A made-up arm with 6 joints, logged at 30 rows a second.
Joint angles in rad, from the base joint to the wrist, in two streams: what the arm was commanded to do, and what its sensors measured. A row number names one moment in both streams.
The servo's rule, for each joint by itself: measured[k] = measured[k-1] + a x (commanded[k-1-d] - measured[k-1]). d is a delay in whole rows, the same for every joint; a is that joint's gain. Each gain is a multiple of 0.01, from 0.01 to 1. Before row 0 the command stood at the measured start. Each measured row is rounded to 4 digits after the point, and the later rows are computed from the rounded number. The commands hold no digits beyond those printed.
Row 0, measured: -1.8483 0.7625 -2.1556 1.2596 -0.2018 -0.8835
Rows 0 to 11, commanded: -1.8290 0.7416 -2.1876 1.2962 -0.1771 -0.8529; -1.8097 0.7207 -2.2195 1.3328 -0.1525 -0.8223; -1.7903 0.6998 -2.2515 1.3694 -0.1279 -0.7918; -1.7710 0.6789 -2.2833 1.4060 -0.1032 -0.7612; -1.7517 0.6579 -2.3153 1.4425 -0.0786 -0.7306; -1.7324 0.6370 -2.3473 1.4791 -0.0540 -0.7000; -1.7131 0.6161 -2.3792 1.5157 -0.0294 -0.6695; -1.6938 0.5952 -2.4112 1.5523 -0.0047 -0.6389; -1.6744 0.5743 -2.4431 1.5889 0.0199 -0.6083; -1.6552 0.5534 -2.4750 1.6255 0.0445 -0.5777; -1.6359 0.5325 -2.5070 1.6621 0.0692 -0.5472; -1.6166 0.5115 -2.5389 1.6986 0.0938 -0.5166
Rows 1 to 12, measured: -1.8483 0.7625 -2.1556 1.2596 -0.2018 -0.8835; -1.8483 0.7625 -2.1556 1.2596 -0.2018 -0.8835; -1.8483 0.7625 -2.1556 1.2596 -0.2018 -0.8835; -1.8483 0.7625 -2.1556 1.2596 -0.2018 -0.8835; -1.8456 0.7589 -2.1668 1.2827 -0.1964 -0.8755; -1.8406 0.7524 -2.1852 1.3143 -0.1867 -0.8617; -1.8336 0.7435 -2.2084 1.3490 -0.1738 -0.8435; -1.8248 0.7325 -2.2346 1.3849 -0.1583 -0.8221; -1.8146 0.7198 -2.2628 1.4212 -0.1408 -0.7983; -1.8031 0.7057 -2.2924 1.4577 -0.1217 -0.7727; -1.7905 0.6905 -2.3228 1.4942 -0.1014 -0.7459; -1.7770 0.6743 -2.3537 1.5308 -0.0801 -0.7181
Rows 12 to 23, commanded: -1.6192 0.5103 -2.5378 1.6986 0.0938 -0.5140; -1.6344 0.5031 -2.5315 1.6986 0.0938 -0.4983; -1.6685 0.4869 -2.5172 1.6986 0.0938 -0.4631; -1.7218 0.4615 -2.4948 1.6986 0.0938 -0.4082; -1.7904 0.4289 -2.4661 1.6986 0.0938 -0.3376; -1.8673 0.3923 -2.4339 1.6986 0.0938 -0.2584; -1.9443 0.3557 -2.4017 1.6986 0.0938 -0.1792; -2.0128 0.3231 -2.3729 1.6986 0.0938 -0.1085; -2.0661 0.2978 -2.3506 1.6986 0.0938 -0.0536; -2.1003 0.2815 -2.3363 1.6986 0.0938 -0.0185; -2.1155 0.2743 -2.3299 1.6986 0.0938 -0.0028; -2.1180 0.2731 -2.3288 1.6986 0.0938 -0.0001
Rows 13 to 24, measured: -1.7626 0.6573 -2.3850 1.5674 -0.0581 -0.6896; -1.7476 0.6396 -2.4165 1.6040 -0.0355 -0.6605; -1.7320 0.6214 -2.4482 1.6406 -0.0125 -0.6310; -1.7158 0.6027 -2.4799 1.6771 0.0109 -0.6013; -1.7023 0.5870 -2.5002 1.6906 0.0291 -0.5786; -1.6928 0.5727 -2.5112 1.6956 0.0433 -0.5577; -1.6894 0.5581 -2.5133 1.6975 0.0544 -0.5331; -1.6939 0.5417 -2.5068 1.6982 0.0631 -0.5006; -1.7074 0.5225 -2.4926 1.6985 0.0699 -0.4582; -1.7298 0.5004 -2.4721 1.6986 0.0752 -0.4063; -1.7598 0.4758 -2.4475 1.6986 0.0793 -0.3473; -1.7952 0.4498 -2.4214 1.6986 0.0825 -0.2852
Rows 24 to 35, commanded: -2.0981 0.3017 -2.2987 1.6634 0.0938 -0.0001; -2.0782 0.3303 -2.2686 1.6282 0.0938 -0.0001; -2.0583 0.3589 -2.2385 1.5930 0.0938 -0.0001; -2.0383 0.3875 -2.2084 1.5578 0.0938 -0.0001; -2.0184 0.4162 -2.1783 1.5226 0.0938 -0.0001; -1.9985 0.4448 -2.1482 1.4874 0.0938 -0.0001; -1.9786 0.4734 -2.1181 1.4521 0.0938 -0.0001; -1.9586 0.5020 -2.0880 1.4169 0.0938 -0.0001; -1.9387 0.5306 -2.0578 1.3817 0.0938 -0.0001; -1.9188 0.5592 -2.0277 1.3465 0.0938 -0.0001; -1.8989 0.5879 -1.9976 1.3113 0.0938 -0.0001; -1.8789 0.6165 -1.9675 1.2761 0.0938 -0.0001
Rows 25 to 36, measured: -1.8331 0.4240 -2.3966 1.6986 0.0850 -0.2250; -1.8705 0.3998 -2.3755 1.6986 0.0869 -0.1713; -1.9048 0.3785 -2.3595 1.6986 0.0884 -0.1275; -1.9346 0.3606 -2.3488 1.6986 0.0896 -0.0944; -1.9575 0.3506 -2.3313 1.6764 0.0905 -0.0699; -1.9744 0.3471 -2.3094 1.6460 0.0912 -0.0518; -1.9861 0.3491 -2.2846 1.6126 0.0918 -0.0384; -1.9934 0.3556 -2.2579 1.5781 0.0922 -0.0284; -1.9969 0.3659 -2.2300 1.5431 0.0926 -0.0210; -1.9971 0.3793 -2.2014 1.5080 0.0929 -0.0156; -1.9945 0.3953 -2.1722 1.4728 0.0931 -0.0116; -1.9895 0.4134 -2.1427 1.4376 0.0933 -0.0086
